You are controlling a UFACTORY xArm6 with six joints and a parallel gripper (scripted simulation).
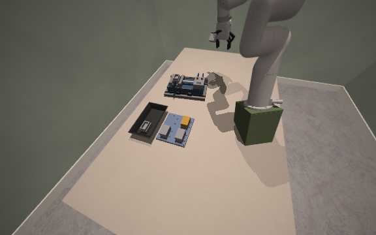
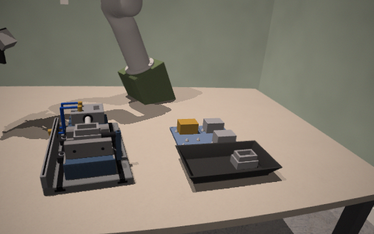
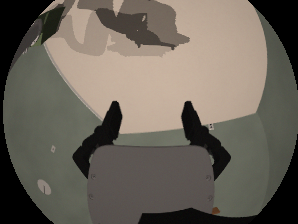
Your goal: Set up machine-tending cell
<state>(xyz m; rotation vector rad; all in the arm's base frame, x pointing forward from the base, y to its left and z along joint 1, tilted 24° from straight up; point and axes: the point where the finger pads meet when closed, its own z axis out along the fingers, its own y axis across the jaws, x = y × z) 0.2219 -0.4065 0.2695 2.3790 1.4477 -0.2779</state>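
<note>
Right now the brass blank is 110 mm ahead of my hand, 600 mm to the left of it and 170 mm below it. Also, from my hand: vise 200 mm ahead, 300 mm to the left, 160 mm below.
</note>
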